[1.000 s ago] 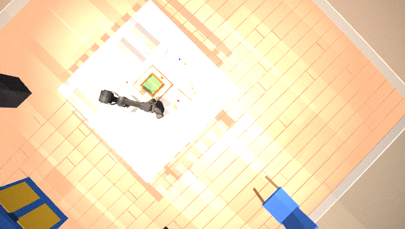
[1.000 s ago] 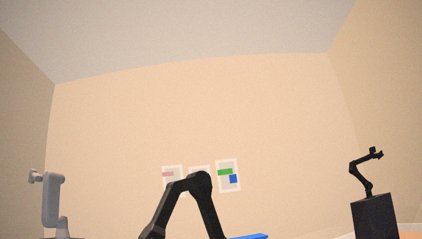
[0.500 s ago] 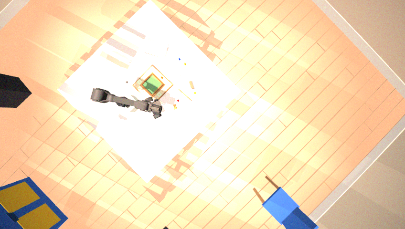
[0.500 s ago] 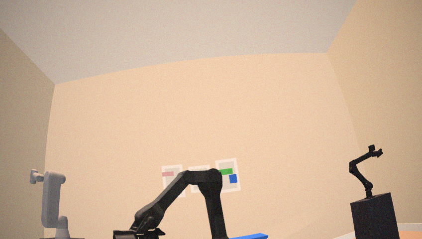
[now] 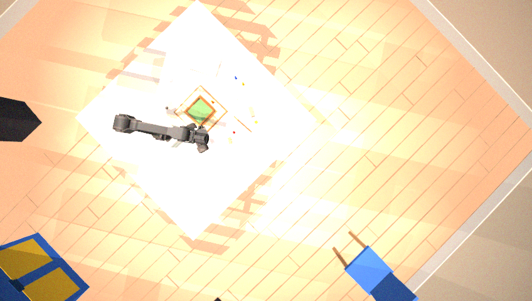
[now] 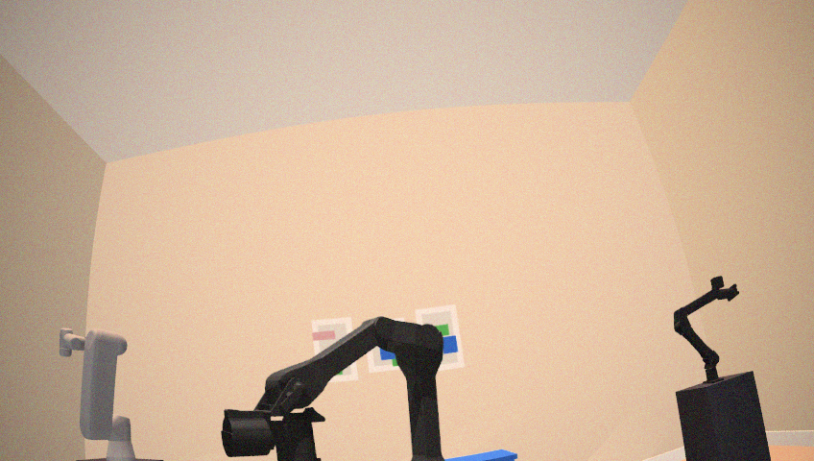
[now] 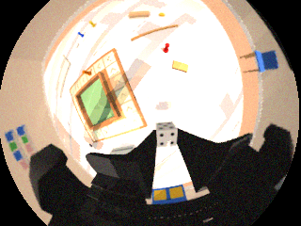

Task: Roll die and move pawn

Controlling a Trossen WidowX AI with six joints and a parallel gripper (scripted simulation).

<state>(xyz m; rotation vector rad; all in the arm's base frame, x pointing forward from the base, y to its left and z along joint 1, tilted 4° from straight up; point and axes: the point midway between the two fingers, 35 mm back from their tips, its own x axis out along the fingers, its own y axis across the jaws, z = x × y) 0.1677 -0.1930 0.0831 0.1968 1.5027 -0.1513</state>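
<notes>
Now: the green dice tray 200 mm to the left of my gripper tip, 120 mm below it and 100 mm ahead of it. From my gripper tip the other things lie so: blue pawn 460 mm ahead, 210 mm to the left, 110 mm below; then red pawn 180 mm ahead, 110 mm below, 80 mm to the right.
</notes>
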